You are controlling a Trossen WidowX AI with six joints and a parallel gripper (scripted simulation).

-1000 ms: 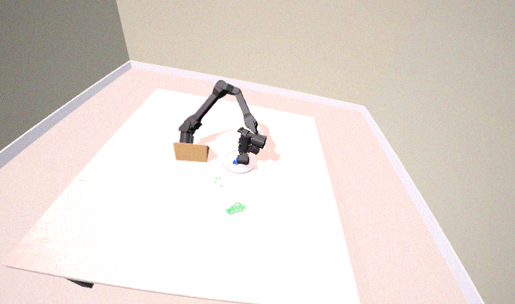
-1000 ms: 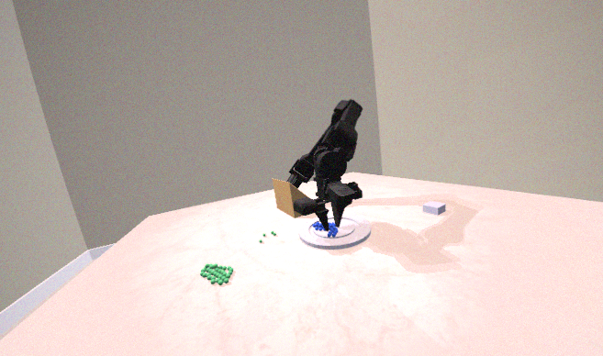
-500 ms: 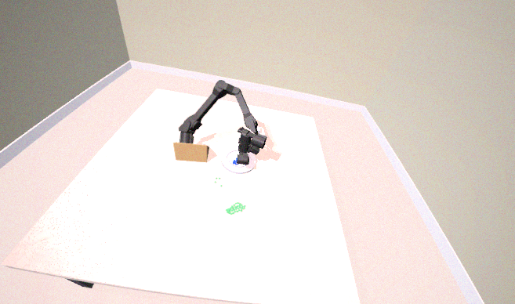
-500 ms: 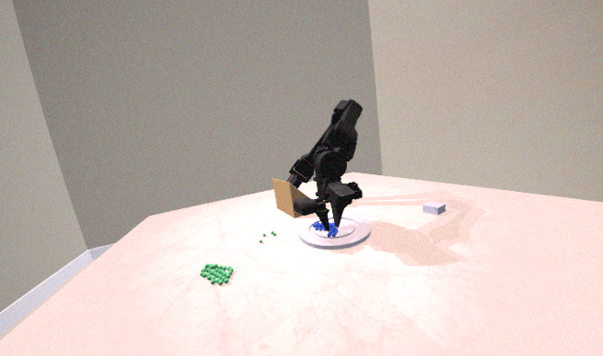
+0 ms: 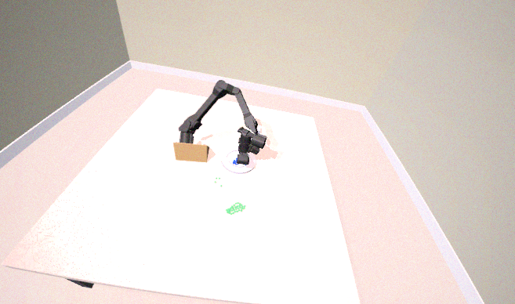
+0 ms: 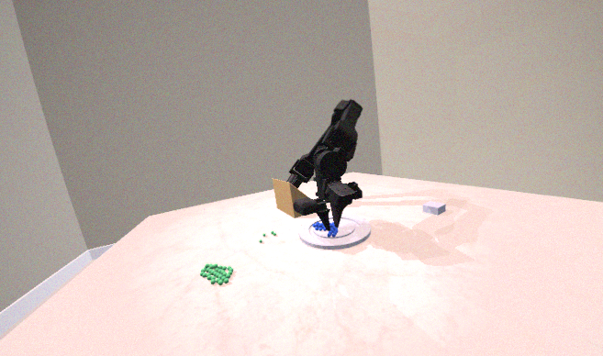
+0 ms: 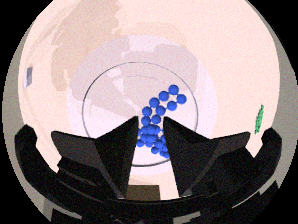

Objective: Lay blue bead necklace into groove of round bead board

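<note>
The round white bead board is 2 cm behind my gripper tip, 1 cm to the left of it and 1 cm below it. Round my gripper tip: small grey block 9 cm ahead, 31 cm to the left.
</note>
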